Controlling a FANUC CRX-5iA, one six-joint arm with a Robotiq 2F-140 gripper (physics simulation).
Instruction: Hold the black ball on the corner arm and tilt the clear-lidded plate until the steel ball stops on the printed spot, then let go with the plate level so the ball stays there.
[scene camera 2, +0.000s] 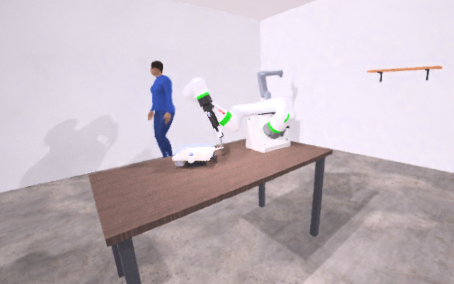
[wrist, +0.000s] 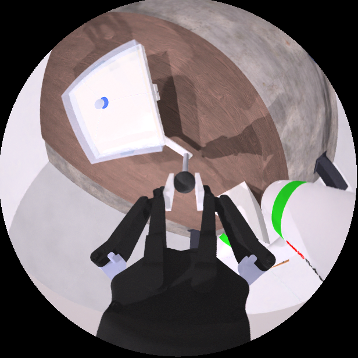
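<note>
The white clear-lidded plate (scene camera 2: 200, 152) (wrist: 131, 125) stands above the table on a dark base; its exact tilt is hard to tell. The pale grey steel ball (wrist: 99, 104) overlaps the left part of the blue printed spot (wrist: 105, 102) in the wrist view. The corner arm (wrist: 176, 145) reaches out from the plate's corner to a thin upright rod (wrist: 186, 162), topped by the black ball (wrist: 184, 186). My gripper (scene camera 2: 220, 135) (wrist: 184, 180) is shut on the black ball, with one pale fingertip on each side of it. The black ball is too small to make out in the scene view.
The plate stands near the back edge of the brown table (scene camera 2: 200, 190) (wrist: 225, 115). The robot's white base (scene camera 2: 265, 140) is to its right. A person in blue (scene camera 2: 162, 95) stands behind the table. A wooden shelf (scene camera 2: 405, 69) hangs on the right wall.
</note>
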